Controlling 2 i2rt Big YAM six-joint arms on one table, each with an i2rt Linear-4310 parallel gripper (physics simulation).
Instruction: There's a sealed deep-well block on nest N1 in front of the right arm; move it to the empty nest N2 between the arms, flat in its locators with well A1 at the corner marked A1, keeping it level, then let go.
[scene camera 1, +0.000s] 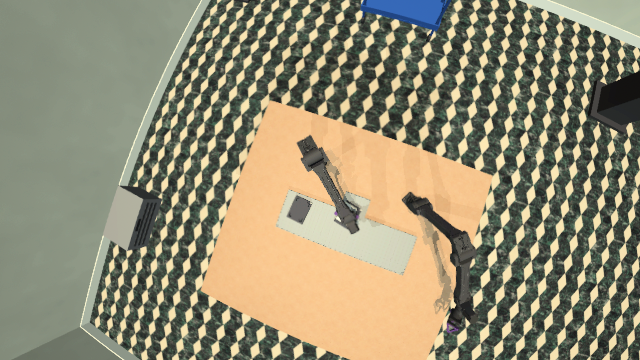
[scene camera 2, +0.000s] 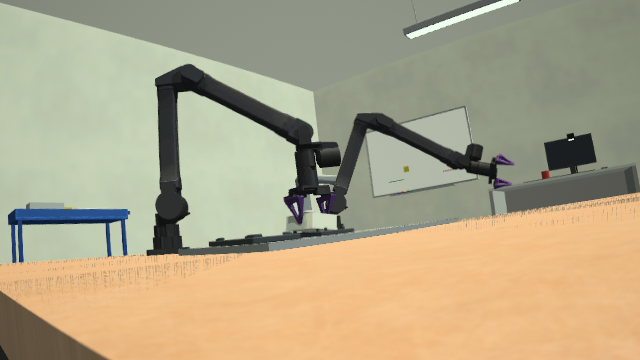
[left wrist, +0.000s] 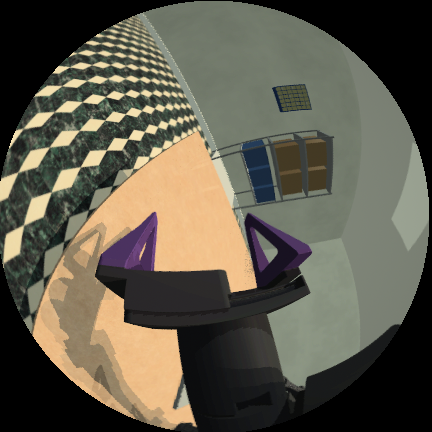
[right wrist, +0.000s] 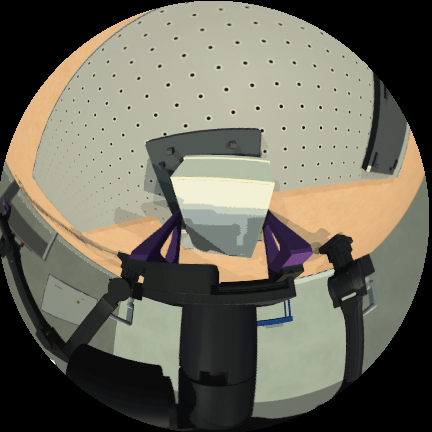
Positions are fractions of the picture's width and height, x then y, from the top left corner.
Observation:
My left gripper (left wrist: 0.47, 0.50) is open, with nothing in its grasp. My right gripper (scene camera 2: 0.49, 0.62) is open and touches a deep-well block (scene camera 2: 0.49, 0.62).
The deep-well block also shows in the right wrist view (right wrist: 0.52, 0.46). My right gripper also shows in the right wrist view (right wrist: 0.51, 0.49). The left wrist view does not show the deep-well block, which is hidden by my left gripper.

